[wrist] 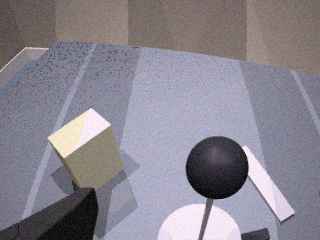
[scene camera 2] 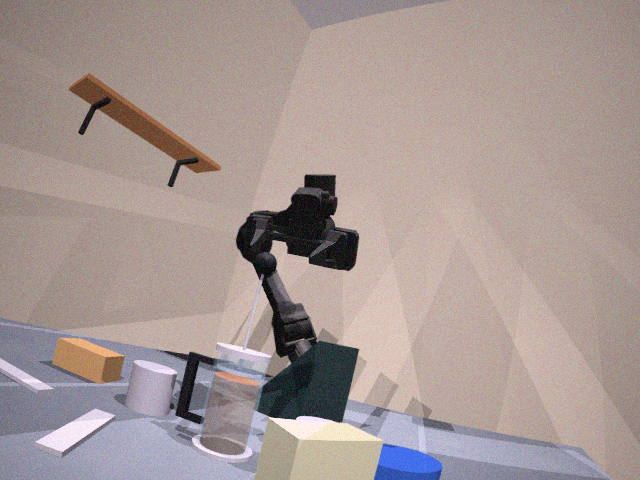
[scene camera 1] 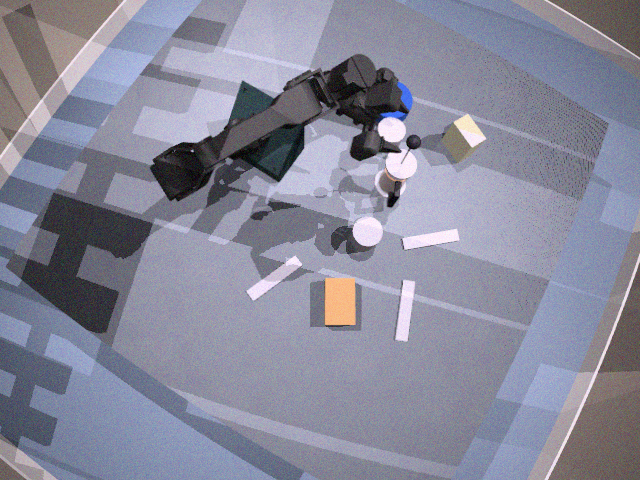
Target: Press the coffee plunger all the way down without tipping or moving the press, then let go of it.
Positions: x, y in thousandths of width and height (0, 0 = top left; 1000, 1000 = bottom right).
Labels:
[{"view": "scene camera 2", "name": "gripper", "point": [437, 530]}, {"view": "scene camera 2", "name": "glass coffee press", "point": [373, 780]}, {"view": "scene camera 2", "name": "orange block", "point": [154, 759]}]

